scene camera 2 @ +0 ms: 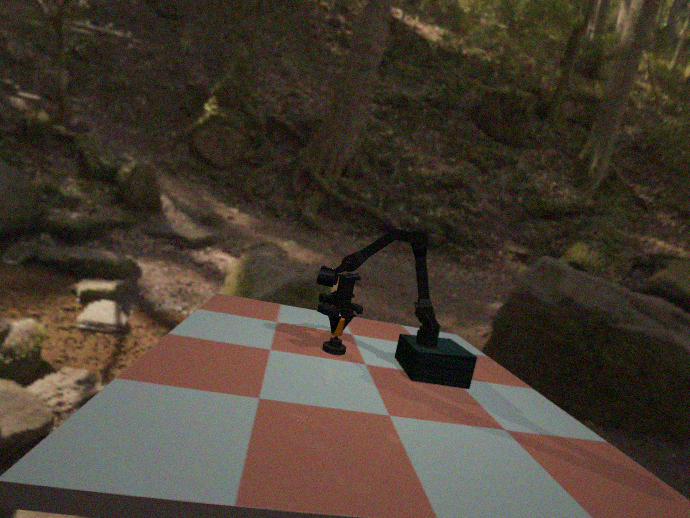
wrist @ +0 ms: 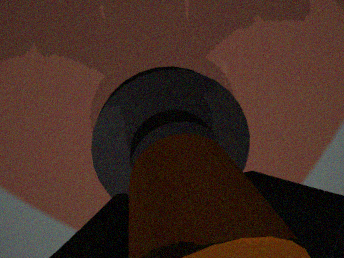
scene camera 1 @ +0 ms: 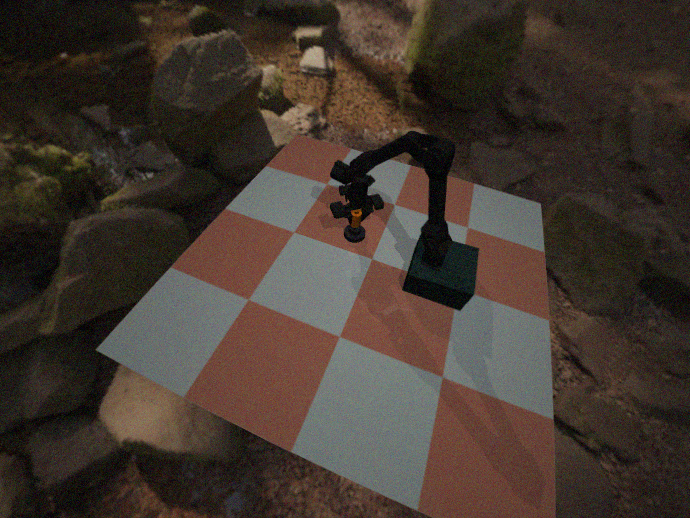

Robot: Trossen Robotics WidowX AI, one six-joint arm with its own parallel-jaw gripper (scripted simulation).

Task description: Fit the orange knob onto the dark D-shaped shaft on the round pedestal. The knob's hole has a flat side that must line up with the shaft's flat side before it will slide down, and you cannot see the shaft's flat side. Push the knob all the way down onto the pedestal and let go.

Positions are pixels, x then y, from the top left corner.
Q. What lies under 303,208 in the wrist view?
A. The gripper.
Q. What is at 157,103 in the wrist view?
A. A round pedestal.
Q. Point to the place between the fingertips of the gripper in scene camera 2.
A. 336,332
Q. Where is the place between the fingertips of the gripper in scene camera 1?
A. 355,222
